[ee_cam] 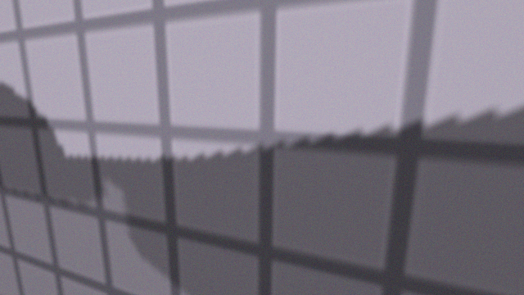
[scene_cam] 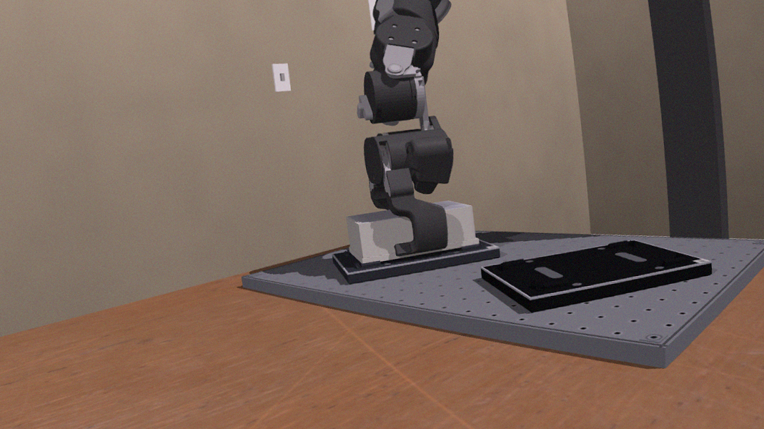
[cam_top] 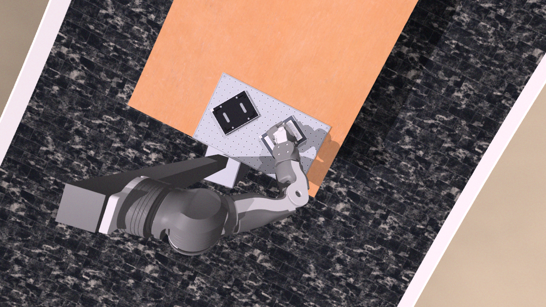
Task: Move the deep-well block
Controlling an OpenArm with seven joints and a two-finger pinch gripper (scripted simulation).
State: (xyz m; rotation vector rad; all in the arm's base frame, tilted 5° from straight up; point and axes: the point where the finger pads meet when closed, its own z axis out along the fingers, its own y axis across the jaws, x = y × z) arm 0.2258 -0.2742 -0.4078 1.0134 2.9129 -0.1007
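Right now the black plate nest is 22 cm to the left of my hand, 4 cm ahead of it and 2 cm below it. From my hand the other things lie so: A1 mark: 9 cm to the left, 3 cm behind, 1 cm below; then white deep-well block: 1 cm above.
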